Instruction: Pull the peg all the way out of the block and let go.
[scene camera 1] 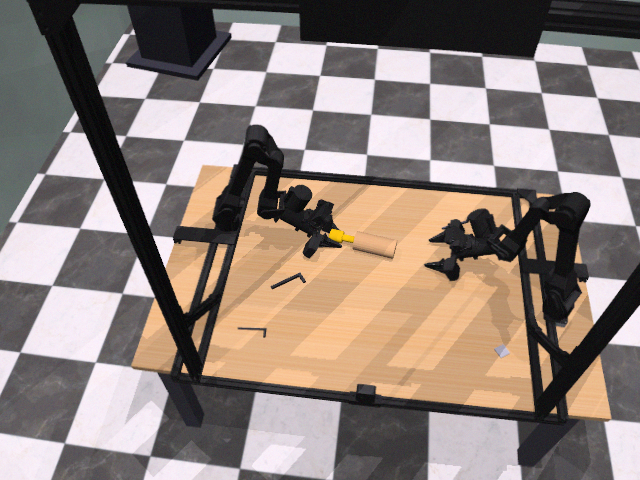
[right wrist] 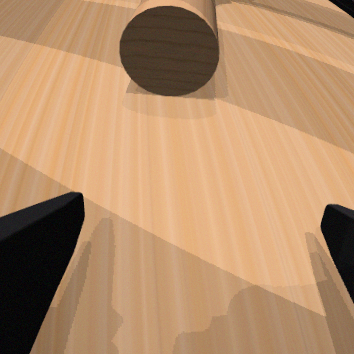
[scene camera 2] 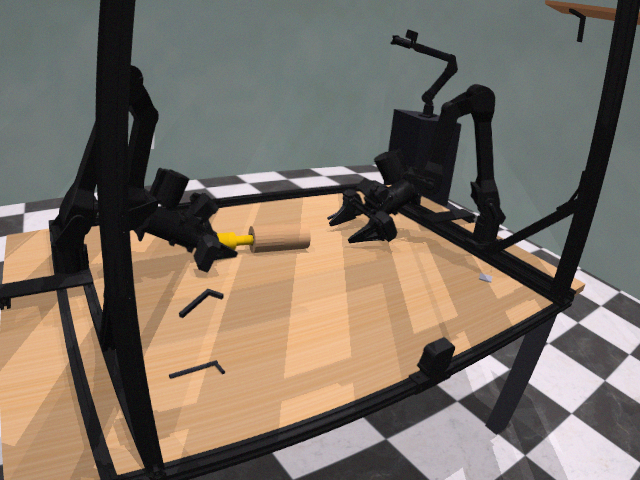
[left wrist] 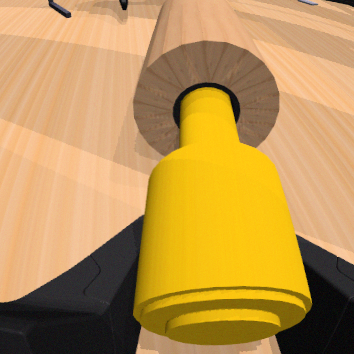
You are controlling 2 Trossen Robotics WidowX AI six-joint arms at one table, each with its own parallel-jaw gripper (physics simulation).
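Places are measured from the left arm's base along level axes (x ahead, y left, z up), in millimetres.
Pixels of known places: left gripper, fingertip midpoint: (scene camera 1: 343, 242) (scene camera 2: 234, 251) (left wrist: 202, 227); right gripper, fingertip midpoint: (scene camera 1: 426, 252) (right wrist: 207, 211) (scene camera 2: 338, 232); left arm's base at its link origin: (scene camera 1: 227, 225) (scene camera 2: 71, 269); right arm's base at its link origin: (scene camera 1: 555, 311) (scene camera 2: 484, 238).
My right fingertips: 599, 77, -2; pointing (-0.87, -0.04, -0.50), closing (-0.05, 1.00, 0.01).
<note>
For each thing: its middle in the pictures, then the offset to it from my right fingertips, as dx, dy, dz. "pt": a spot on its surface instead.
- yellow peg at the middle of its body: (left wrist: 207, 135) (scene camera 2: 245, 240) (scene camera 1: 350, 239) -225, -24, +10
- block at the middle of its body: (left wrist: 199, 53) (right wrist: 176, 17) (scene camera 2: 279, 237) (scene camera 1: 374, 244) -151, -24, +10
- small pale square at a spot on its surface: (scene camera 2: 484, 277) (scene camera 1: 500, 350) pt +248, -249, -14
- black box at a spot on its surface: (scene camera 2: 436, 356) (scene camera 1: 357, 394) pt -79, -493, +31
The yellow peg (scene camera 1: 337, 236) (scene camera 2: 227, 240) (left wrist: 220, 225) has a thick handle and a thinner shaft whose far part is inside the dark-rimmed hole of the block. The block (scene camera 1: 374, 244) (scene camera 2: 281, 237) (left wrist: 155, 100) (right wrist: 170, 50) is a light wooden cylinder lying on its side. My left gripper (scene camera 1: 338, 236) (scene camera 2: 227, 241) (left wrist: 202, 227) is shut on the peg's handle, one finger on each side. My right gripper (scene camera 1: 428, 253) (scene camera 2: 340, 232) (right wrist: 207, 211) is open and empty, low over the table. It is apart from the block, facing its plain end. The shaft's end is hidden inside the block.
Two black hex keys, one (scene camera 1: 286, 281) (scene camera 2: 195, 303) nearer the left gripper and one (scene camera 1: 252, 328) (scene camera 2: 193, 369) farther toward the front, lie on the table. A small pale square (scene camera 1: 501, 351) (scene camera 2: 484, 277) lies at the front right. A black box (scene camera 1: 366, 392) (scene camera 2: 436, 356) sits on the front rail.
</note>
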